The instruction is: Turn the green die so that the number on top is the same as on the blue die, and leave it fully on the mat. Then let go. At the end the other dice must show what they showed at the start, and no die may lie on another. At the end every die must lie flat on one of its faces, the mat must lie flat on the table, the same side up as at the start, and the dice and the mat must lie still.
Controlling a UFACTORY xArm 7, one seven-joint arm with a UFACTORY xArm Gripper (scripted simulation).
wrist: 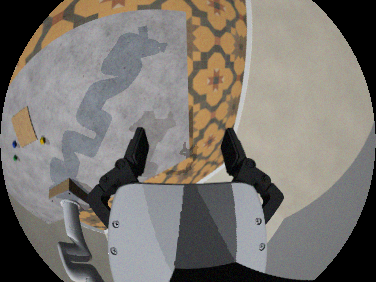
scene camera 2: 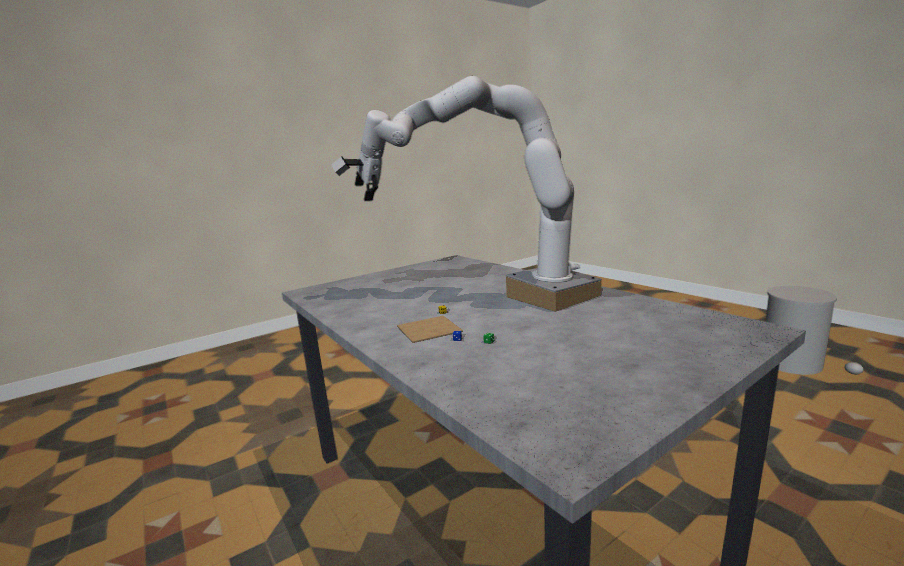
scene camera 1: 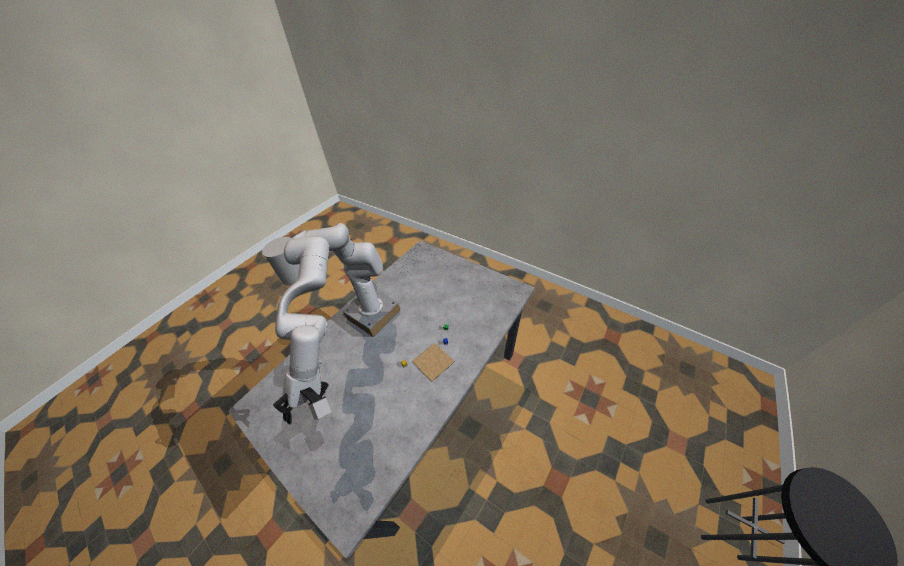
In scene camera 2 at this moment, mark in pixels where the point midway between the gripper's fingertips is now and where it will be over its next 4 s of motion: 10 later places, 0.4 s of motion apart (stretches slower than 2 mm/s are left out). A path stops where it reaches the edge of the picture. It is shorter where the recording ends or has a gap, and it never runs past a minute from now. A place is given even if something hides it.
My gripper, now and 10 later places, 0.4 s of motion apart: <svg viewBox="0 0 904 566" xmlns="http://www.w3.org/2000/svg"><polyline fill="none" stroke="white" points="363,192 366,211 381,231 403,250 427,263 432,265 433,274 436,294 435,302 435,303 440,310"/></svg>
